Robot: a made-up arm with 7 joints.
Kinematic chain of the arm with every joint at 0, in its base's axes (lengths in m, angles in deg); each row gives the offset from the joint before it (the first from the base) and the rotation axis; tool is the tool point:
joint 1: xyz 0 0 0 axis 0 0.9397 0.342
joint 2: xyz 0 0 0 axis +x
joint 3: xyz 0 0 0 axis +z
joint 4: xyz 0.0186 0 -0.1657 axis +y
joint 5: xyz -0.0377 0 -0.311 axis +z
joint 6: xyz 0 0 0 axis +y
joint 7: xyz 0 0 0 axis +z
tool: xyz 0 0 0
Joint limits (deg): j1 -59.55..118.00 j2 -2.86..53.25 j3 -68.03..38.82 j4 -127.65..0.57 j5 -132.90..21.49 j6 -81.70..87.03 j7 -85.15..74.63
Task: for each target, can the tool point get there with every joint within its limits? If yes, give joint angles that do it. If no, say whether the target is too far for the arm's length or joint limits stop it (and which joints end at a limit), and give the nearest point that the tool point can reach.
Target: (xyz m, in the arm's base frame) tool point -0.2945 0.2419 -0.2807
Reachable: yes | joints 59.61 43.58 -18.91 -33.44 -112.43 -50.07 -54.58
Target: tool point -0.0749 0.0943 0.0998
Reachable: no: joint limits stop it (at a limit: joint 1, joint 2, joint 3, joint 4) | nearest point 0.0324 0.0622 0.2792 | short by 0.212 m
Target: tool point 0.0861 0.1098 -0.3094
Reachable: yes | joints 57.49 36.41 -5.63 -109.23 -84.03 19.78 -55.82
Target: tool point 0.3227 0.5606 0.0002
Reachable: no: too far | nearest point 0.2770 0.3721 -0.0395 | short by 0.198 m
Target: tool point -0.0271 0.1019 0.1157
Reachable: no: joint limits stop it (at a limit: joint 1, joint 3, joint 4) | nearest point 0.0499 0.0758 0.2732 | short by 0.177 m
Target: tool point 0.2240 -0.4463 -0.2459
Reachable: no: too far | nearest point 0.2090 -0.3254 -0.1963 | short by 0.132 m
